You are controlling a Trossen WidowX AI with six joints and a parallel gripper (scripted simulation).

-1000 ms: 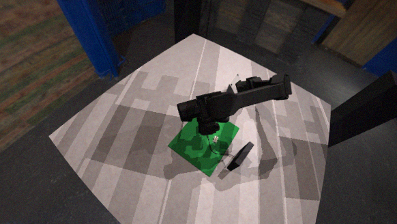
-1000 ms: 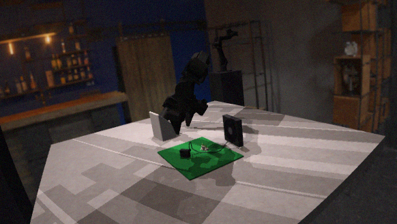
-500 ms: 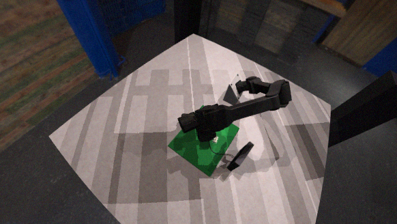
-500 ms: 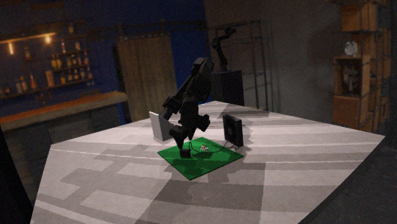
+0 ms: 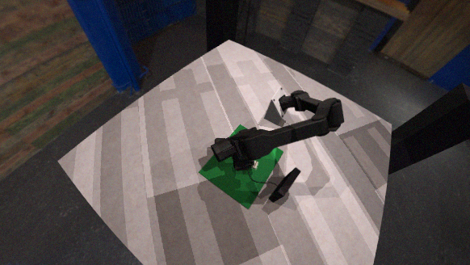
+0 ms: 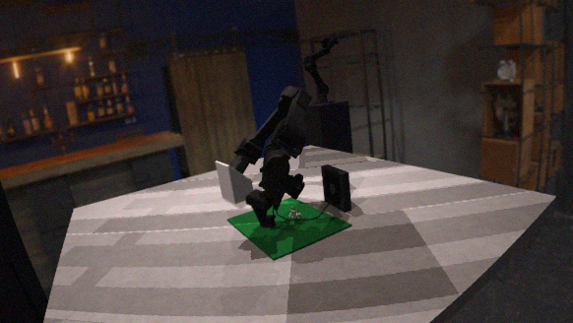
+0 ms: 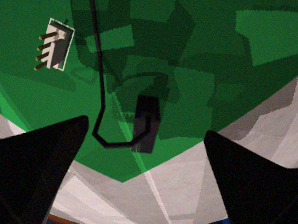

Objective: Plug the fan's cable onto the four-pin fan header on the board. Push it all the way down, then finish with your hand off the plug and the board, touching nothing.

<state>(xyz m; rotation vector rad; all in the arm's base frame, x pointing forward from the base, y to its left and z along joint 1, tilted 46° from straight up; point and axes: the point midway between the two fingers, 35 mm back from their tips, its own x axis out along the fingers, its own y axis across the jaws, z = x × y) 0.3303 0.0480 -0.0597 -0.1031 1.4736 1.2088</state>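
Now: gripper tip 10 mm past the black plug, 10 mm to the left of it and 20 mm above it. Round my gripper tip: white four-pin header: 20 mm behind, 90 mm to the left, 40 mm below; then black fan: 220 mm to the left, 20 mm above; then green board: 40 mm to the left, 50 mm below.
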